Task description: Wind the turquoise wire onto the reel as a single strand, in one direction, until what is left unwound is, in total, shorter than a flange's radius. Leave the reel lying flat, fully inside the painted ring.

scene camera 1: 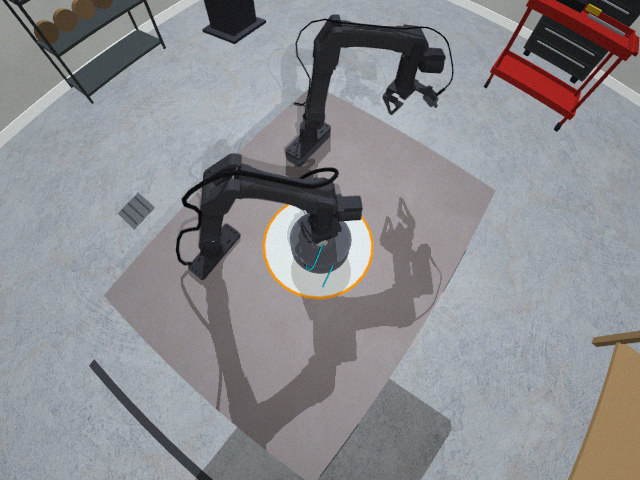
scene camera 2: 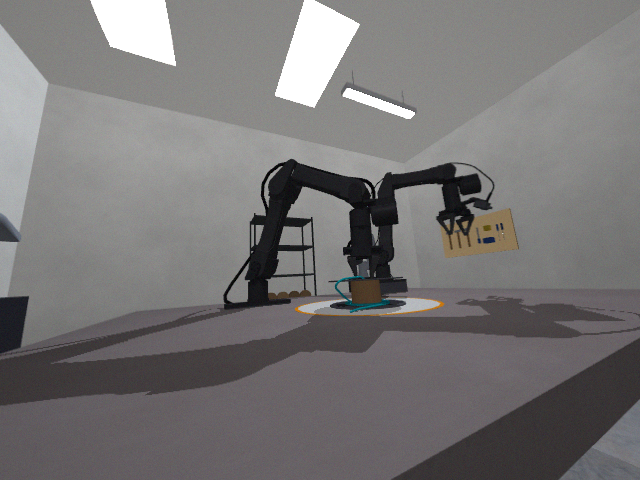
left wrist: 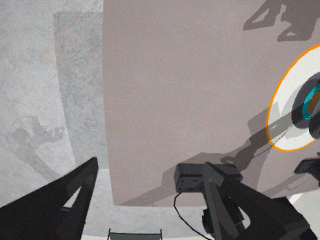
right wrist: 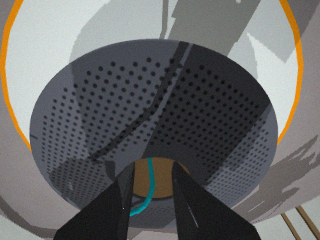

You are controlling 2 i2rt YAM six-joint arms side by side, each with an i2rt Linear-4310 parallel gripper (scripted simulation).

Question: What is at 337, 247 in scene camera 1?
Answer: A reel.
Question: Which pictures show my left gripper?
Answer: Scene camera 1, scene camera 2 and the left wrist view only.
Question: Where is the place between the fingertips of my left gripper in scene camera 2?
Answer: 458, 235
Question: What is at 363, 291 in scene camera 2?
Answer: A reel.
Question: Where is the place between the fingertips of my right gripper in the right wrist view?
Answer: At 153, 165
